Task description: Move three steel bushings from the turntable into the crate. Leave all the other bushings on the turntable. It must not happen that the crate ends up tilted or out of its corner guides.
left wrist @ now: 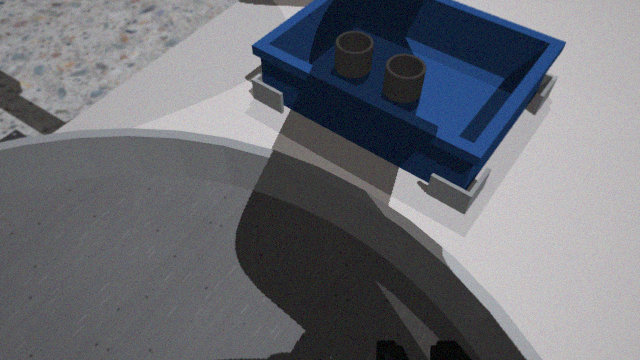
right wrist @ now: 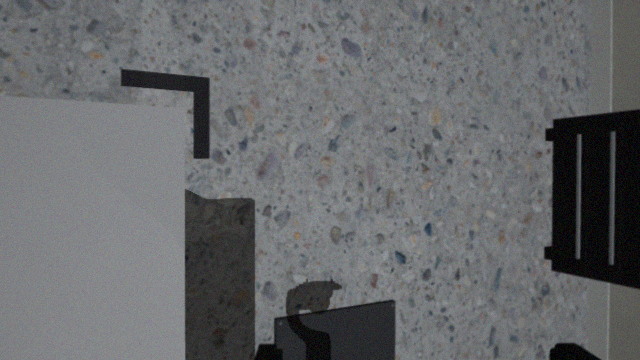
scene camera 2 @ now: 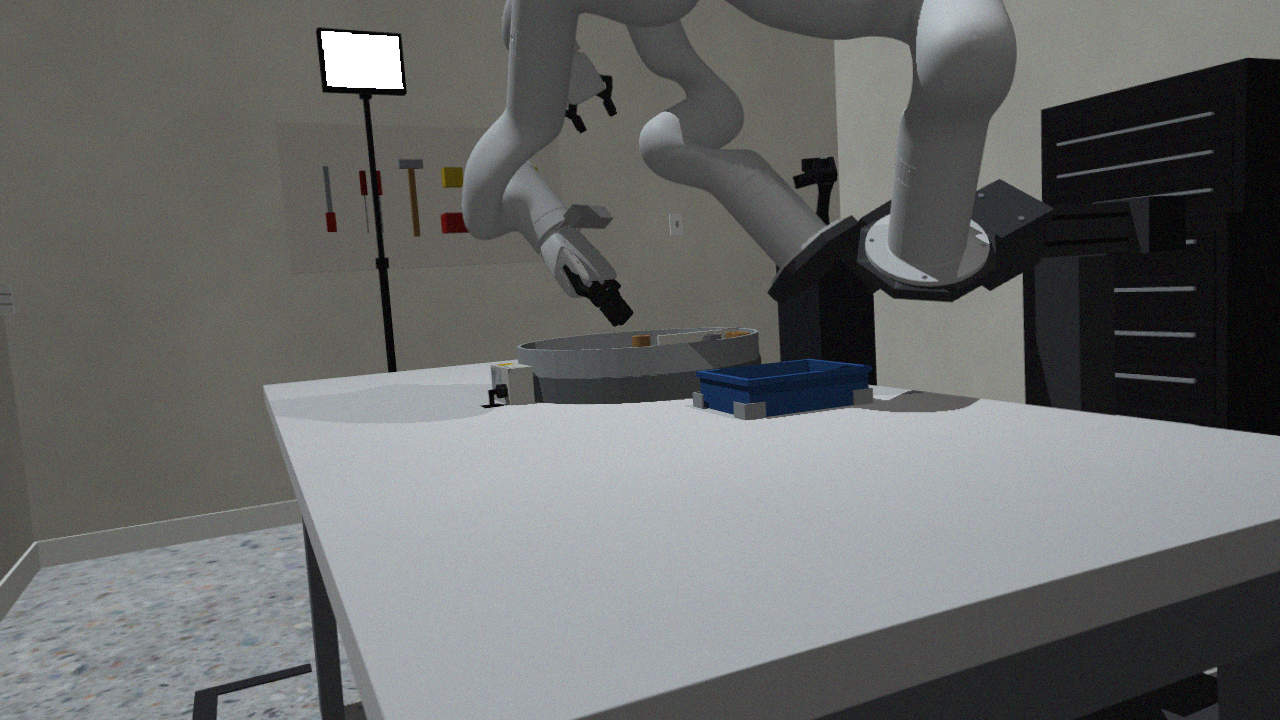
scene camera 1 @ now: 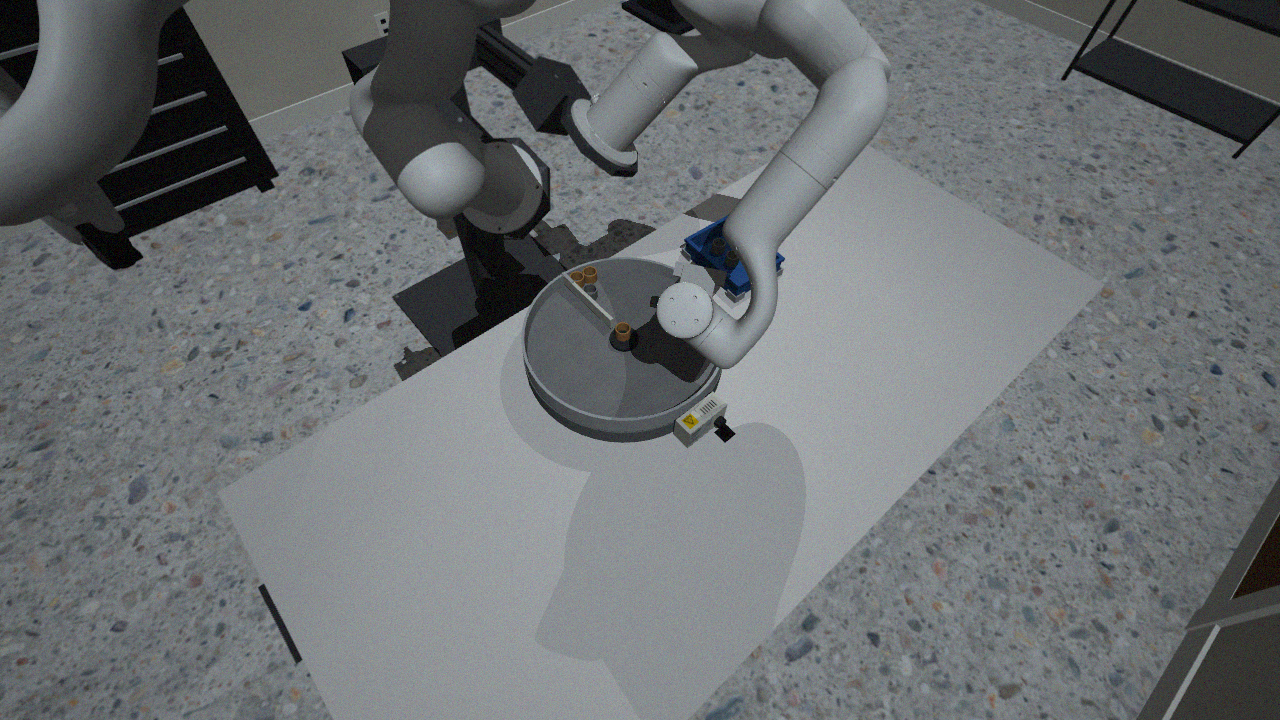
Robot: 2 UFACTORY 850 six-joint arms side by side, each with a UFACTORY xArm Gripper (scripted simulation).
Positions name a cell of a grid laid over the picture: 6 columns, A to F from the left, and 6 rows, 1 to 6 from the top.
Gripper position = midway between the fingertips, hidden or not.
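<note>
My left gripper (scene camera 2: C3) is visible. My right gripper appears at (scene camera 1: A2) and (scene camera 2: C2). Blue crate: visible at (scene camera 2: D4), (left wrist: E2) and (scene camera 1: D3); in the right wrist view the crate is out of frame. Also visible are a steel bushing (left wrist: D2) and a further steel bushing (left wrist: D2).
</note>
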